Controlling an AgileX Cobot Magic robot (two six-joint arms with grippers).
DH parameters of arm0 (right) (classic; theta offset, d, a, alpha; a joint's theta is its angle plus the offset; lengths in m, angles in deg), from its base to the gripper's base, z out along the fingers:
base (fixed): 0 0 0 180
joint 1: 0 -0.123 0 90
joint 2: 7.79 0 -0.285 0
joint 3: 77.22 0 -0.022 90
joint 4: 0 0.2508 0 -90
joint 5: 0 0 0.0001 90
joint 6: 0 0.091 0 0
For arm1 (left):
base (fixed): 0 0 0 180
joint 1: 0 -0.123 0 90
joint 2: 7.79 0 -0.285 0
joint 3: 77.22 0 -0.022 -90
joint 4: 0 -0.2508 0 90
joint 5: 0 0 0.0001 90
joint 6: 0 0.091 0 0
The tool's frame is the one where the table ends.
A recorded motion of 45 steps. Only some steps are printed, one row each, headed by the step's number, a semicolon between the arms.
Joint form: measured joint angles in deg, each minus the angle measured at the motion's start. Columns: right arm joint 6, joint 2, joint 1, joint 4, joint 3, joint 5; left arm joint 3, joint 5, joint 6, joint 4, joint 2, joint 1.
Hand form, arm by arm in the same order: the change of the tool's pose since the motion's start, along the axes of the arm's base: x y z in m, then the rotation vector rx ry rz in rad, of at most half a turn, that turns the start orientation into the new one. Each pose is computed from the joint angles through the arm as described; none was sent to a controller.
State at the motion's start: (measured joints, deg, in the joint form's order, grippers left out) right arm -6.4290 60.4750 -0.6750 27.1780 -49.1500 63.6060; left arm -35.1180 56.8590 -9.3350 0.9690 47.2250 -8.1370
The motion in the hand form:
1: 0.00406 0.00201 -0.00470 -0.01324 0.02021 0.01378; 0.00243 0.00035 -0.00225 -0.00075 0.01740 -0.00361
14: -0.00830 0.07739 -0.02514 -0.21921 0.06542 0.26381; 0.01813 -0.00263 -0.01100 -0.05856 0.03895 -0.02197
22: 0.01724 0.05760 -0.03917 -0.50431 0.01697 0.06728; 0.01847 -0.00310 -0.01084 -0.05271 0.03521 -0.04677
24: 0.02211 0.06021 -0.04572 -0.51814 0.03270 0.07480; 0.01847 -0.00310 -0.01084 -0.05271 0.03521 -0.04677
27: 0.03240 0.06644 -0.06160 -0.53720 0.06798 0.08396; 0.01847 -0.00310 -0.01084 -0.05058 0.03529 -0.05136
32: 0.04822 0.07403 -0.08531 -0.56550 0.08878 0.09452; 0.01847 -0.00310 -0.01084 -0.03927 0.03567 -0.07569
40: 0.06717 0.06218 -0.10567 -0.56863 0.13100 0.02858; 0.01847 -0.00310 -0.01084 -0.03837 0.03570 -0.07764
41: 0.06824 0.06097 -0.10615 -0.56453 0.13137 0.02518; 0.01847 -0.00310 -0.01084 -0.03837 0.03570 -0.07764
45: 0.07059 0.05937 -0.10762 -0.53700 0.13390 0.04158; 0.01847 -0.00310 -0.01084 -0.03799 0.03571 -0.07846
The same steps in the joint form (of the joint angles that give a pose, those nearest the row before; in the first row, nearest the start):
1: 0.15 1.38 -0.95 -0.78 0.00 -0.30; 0.00 0.00 0.23 0.00 1.00 0.00
14: 18.12 6.90 -30.13 -17.28 -0.69 -4.46; -0.06 -2.77 2.31 4.06 5.61 0.00
22: 34.51 10.97 -30.20 -39.73 -0.70 -5.07; -0.06 -2.94 3.98 4.47 5.61 0.00
24: 34.51 12.81 -30.20 -40.00 -0.75 -5.64; -0.06 -2.94 3.98 4.47 5.61 0.00
27: 34.96 16.95 -30.20 -40.22 -0.75 -7.40; -0.06 -2.94 4.27 4.47 5.61 0.00
32: 36.06 22.86 -30.08 -41.77 -0.75 -11.30; -0.06 -2.94 5.80 4.46 5.61 0.00
40: 36.87 27.55 -25.69 -42.21 -0.75 -14.63; -0.06 -2.94 5.93 4.47 5.61 0.00
41: 36.60 27.65 -25.28 -41.99 -0.75 -14.92; -0.06 -2.94 5.93 4.47 5.61 0.00
45: 33.51 27.90 -24.10 -39.61 -0.75 -16.08; -0.06 -2.94 5.98 4.47 5.61 0.00

